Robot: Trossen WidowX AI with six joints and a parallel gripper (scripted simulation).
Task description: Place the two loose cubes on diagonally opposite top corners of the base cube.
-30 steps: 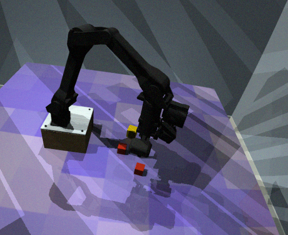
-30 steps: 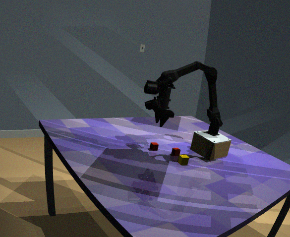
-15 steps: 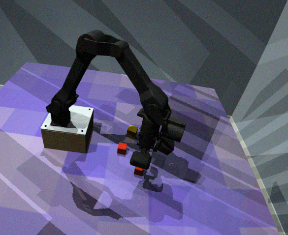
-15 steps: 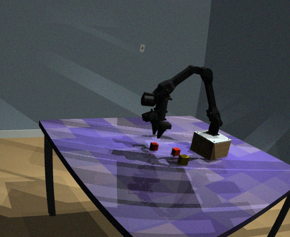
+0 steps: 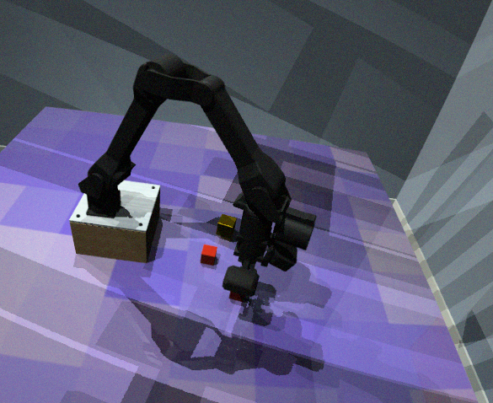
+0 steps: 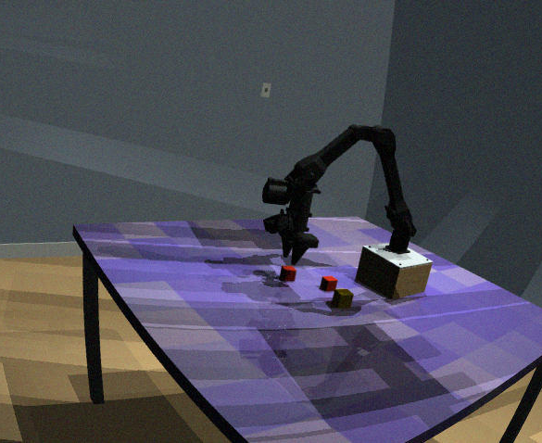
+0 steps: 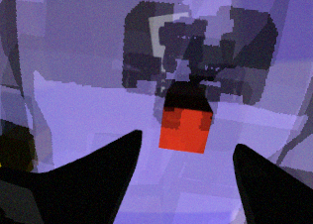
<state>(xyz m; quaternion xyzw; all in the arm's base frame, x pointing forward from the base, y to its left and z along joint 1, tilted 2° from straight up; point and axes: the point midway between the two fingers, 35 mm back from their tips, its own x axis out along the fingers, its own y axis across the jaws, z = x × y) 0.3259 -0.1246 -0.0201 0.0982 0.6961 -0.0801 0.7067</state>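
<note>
Right now the yellow cube is 30 mm behind my gripper tip, 200 mm to the left of it and 30 mm below it.
</note>
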